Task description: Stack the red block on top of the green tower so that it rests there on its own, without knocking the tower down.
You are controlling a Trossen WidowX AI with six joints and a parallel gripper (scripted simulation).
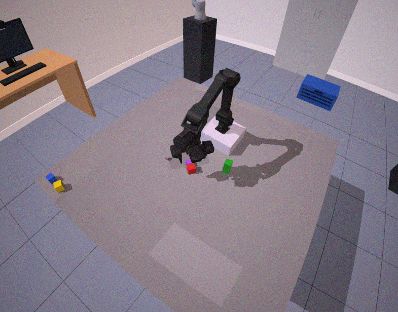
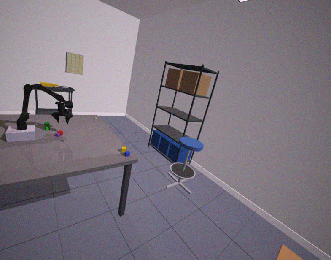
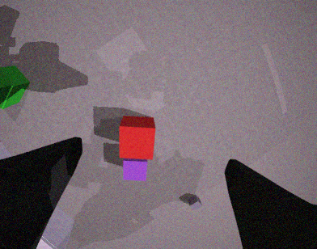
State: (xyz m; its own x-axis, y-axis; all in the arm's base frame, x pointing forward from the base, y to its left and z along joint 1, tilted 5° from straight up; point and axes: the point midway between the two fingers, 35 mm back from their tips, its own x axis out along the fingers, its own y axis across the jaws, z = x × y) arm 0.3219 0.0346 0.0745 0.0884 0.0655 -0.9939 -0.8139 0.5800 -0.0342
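My gripper tip is now 10 cm above the red block, 3 cm past it and 2 cm to the left of it. From my gripper tip the other things lie so: blue block (53 cm to the right, 50 cm ahead, 10 cm below); then purple block (10 cm below, 5 cm to the right, 5 cm behind); then yellow block (49 cm ahead, 45 cm to the right, 10 cm below).
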